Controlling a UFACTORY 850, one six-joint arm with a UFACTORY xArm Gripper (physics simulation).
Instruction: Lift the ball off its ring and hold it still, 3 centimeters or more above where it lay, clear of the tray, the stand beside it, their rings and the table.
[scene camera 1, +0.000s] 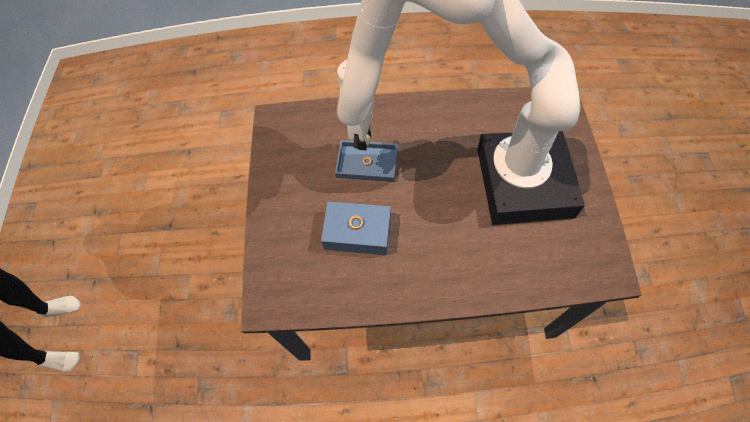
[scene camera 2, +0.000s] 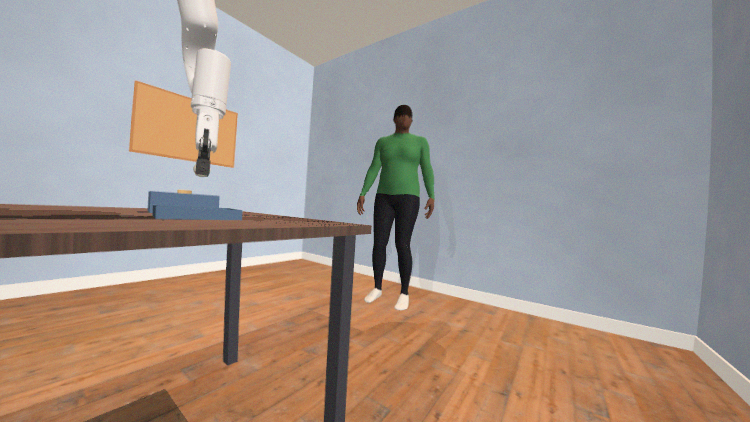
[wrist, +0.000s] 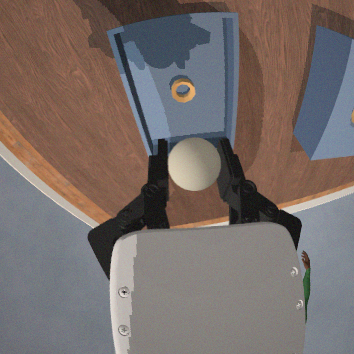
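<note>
A cream ball (wrist: 194, 164) is held between the black fingers of my gripper (wrist: 191, 150) (scene camera 1: 360, 143) (scene camera 2: 202, 170), which is shut on it. In scene camera 2 the gripper hangs well above the blue tray (scene camera 2: 199, 213) and the table, with a clear gap below the fingertips. The tray (scene camera 1: 366, 177) (wrist: 229, 75) holds an orange ring (scene camera 1: 367, 161) (wrist: 183, 90) on its floor; the ring is bare. In scene camera 1 the fingers largely hide the ball. The blue stand (scene camera 1: 340, 230) (wrist: 320, 85) carries another bare orange ring (scene camera 1: 356, 222) (scene camera 2: 184, 191).
The brown table (scene camera 1: 445, 278) (scene camera 2: 293, 229) bears the tray, the stand and the arm's black base (scene camera 1: 534, 202). The stand is beside the tray, separated by a strip of table. A person in a green top (scene camera 2: 402, 162) stands on the floor beyond the table.
</note>
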